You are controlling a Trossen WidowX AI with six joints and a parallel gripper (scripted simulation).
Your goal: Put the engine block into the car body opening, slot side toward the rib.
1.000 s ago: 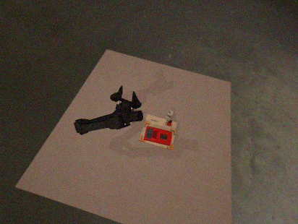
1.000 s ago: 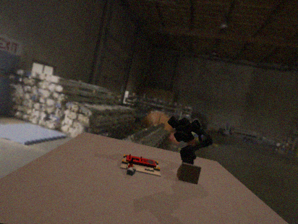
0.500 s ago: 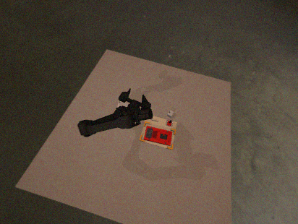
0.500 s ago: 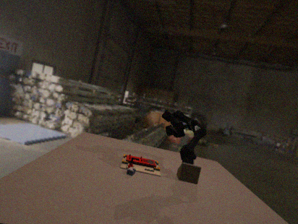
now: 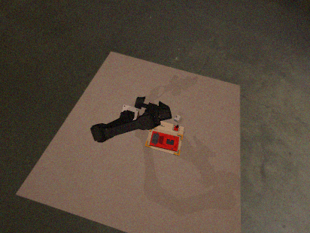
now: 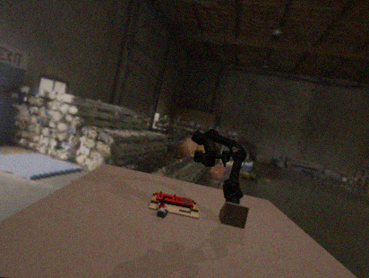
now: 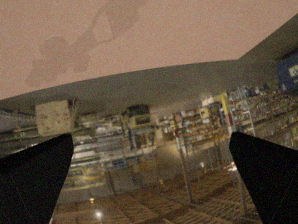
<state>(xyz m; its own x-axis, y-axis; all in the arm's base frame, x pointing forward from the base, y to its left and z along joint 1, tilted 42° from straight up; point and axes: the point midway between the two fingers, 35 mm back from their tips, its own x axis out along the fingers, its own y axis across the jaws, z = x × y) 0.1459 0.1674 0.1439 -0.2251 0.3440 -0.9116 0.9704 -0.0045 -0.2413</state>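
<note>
My gripper tip is 200 mm short of the engine block, 70 mm to the right of it and 250 mm above it. Round my gripper tip: dark post (210 mm ahead, 10 mm to the right, 230 mm below).
</note>
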